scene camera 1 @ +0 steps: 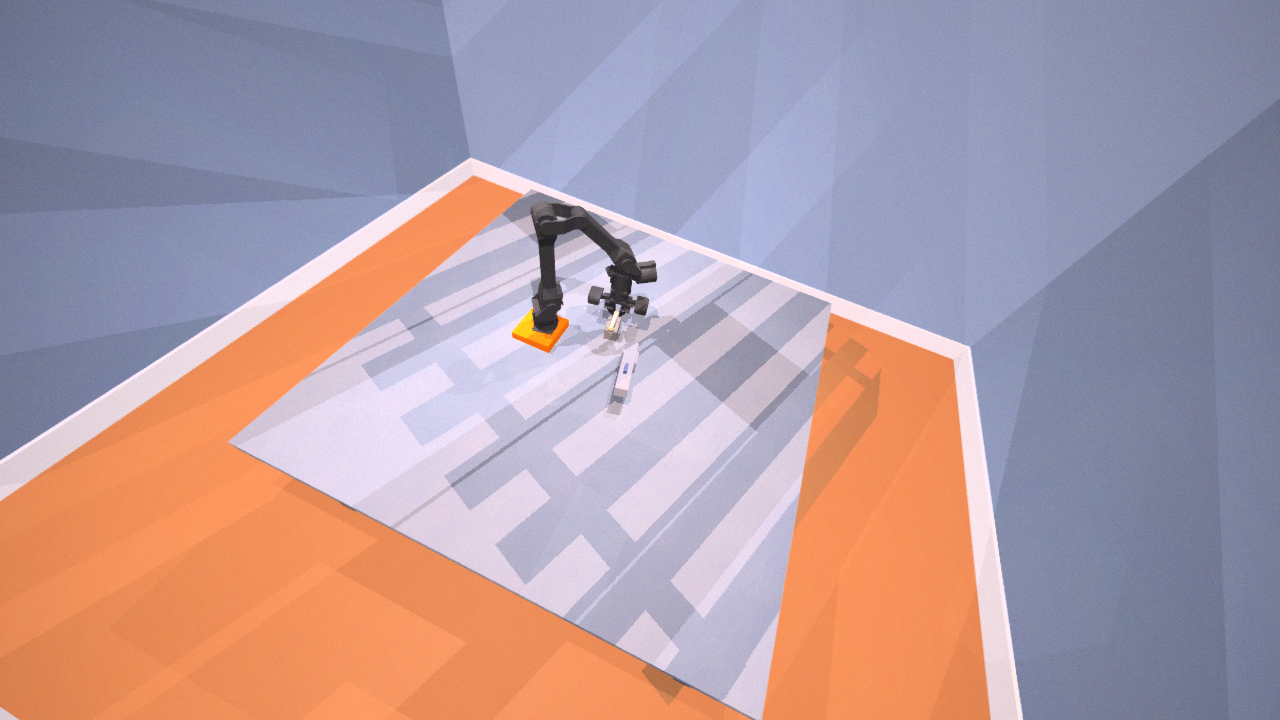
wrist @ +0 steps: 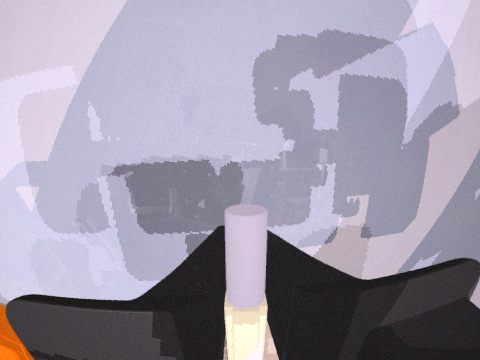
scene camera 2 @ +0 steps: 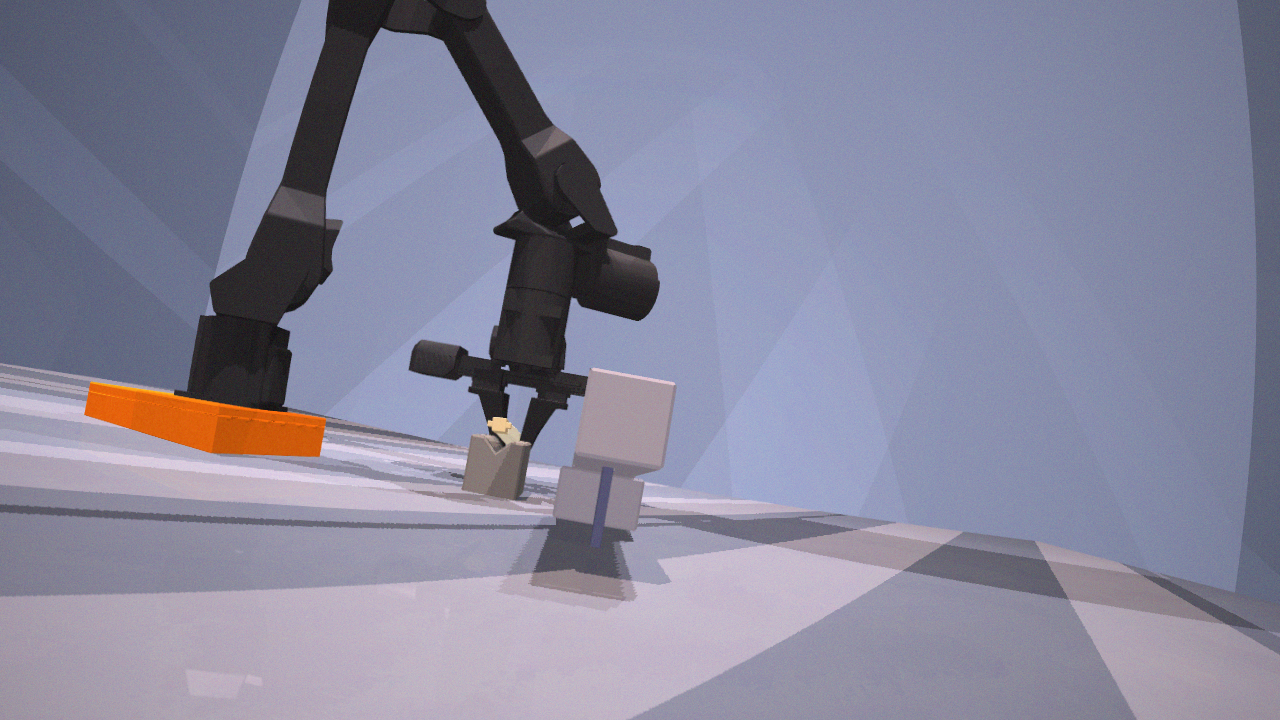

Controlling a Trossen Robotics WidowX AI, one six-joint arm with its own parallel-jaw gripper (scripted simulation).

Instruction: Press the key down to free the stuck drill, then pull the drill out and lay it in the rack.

same spot on housing: (scene camera 2: pixel 625 421) = (scene camera 1: pixel 620 393)
